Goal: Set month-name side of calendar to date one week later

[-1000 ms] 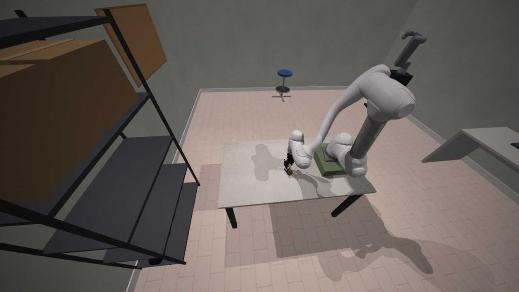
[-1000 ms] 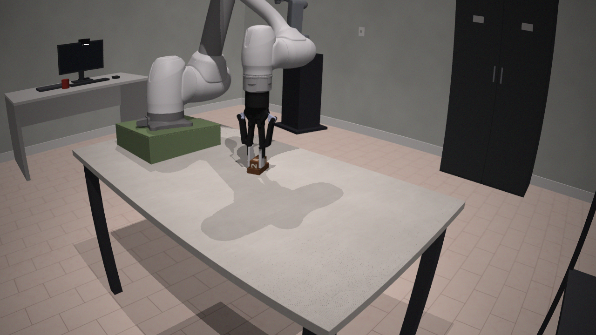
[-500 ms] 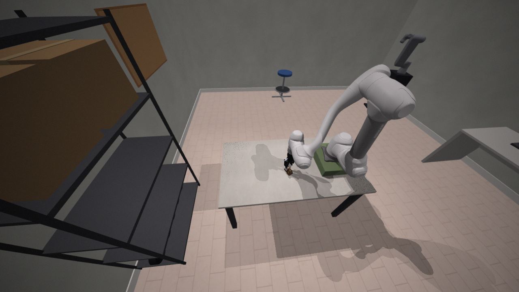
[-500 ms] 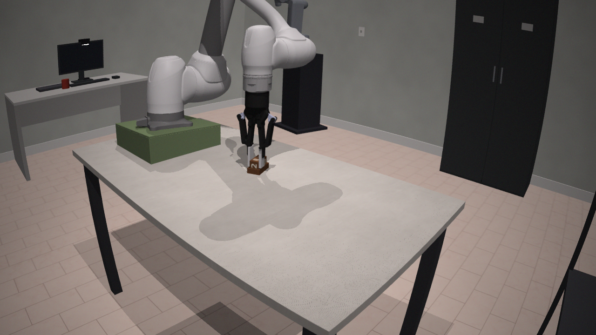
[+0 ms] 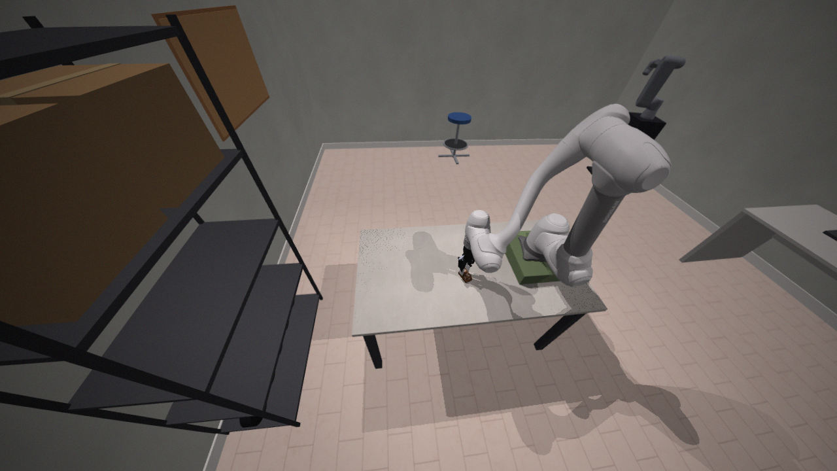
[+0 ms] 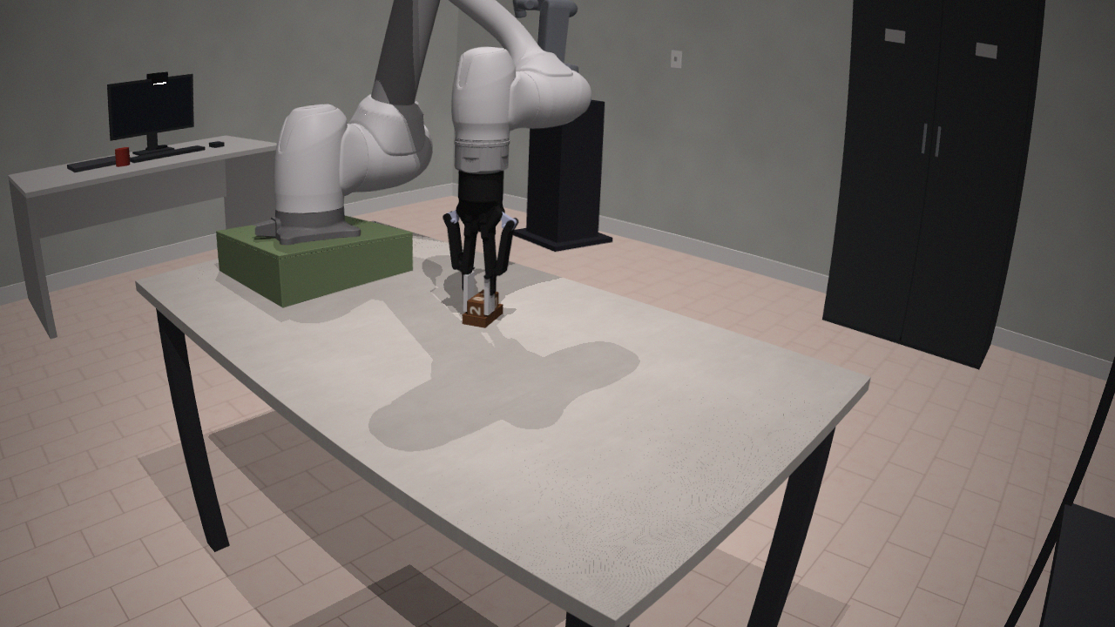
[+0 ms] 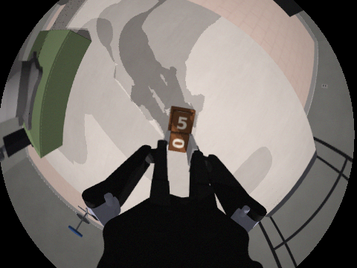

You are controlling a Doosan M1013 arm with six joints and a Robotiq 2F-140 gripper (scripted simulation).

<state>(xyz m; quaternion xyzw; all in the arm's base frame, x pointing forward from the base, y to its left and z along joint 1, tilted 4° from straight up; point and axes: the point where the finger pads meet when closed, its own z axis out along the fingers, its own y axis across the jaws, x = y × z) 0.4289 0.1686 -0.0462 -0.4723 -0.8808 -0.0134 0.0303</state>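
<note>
Right now the brown cube is 30 mm to the left of my hand, 30 mm below it and 20 mm behind it. Round my hand: brown tray: 40 mm below, 10 mm to the left, 10 mm behind.
</note>
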